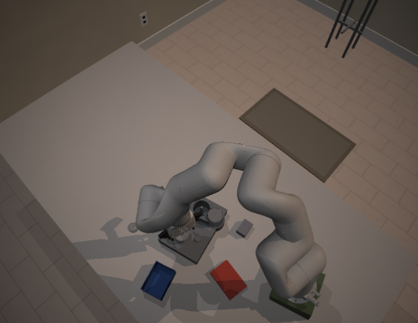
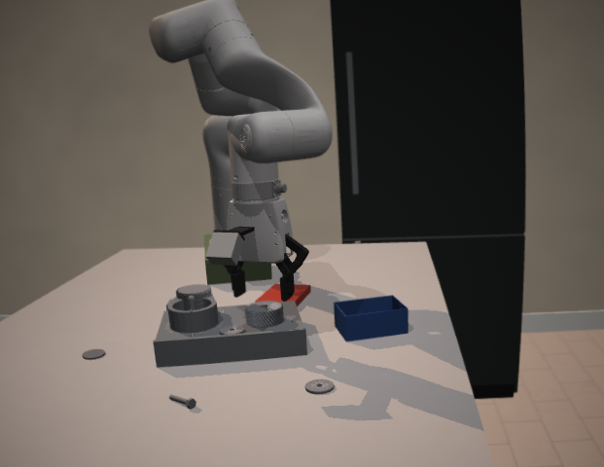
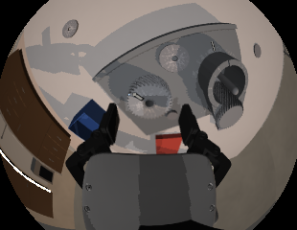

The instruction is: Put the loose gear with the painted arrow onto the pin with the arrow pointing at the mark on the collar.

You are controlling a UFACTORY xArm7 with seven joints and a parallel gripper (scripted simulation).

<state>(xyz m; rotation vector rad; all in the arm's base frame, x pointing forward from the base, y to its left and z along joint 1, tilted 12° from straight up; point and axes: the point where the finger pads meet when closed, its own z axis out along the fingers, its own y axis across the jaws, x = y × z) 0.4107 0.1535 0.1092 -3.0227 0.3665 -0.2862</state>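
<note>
The gear lies 40 mm below my hand. Round my hand: bolt: 230 mm ahead, 90 mm below, 60 mm to the right; red block: 230 mm behind, 90 mm below, 10 mm to the right; blue bin: 170 mm to the left, 80 mm below, 60 mm behind.
</note>
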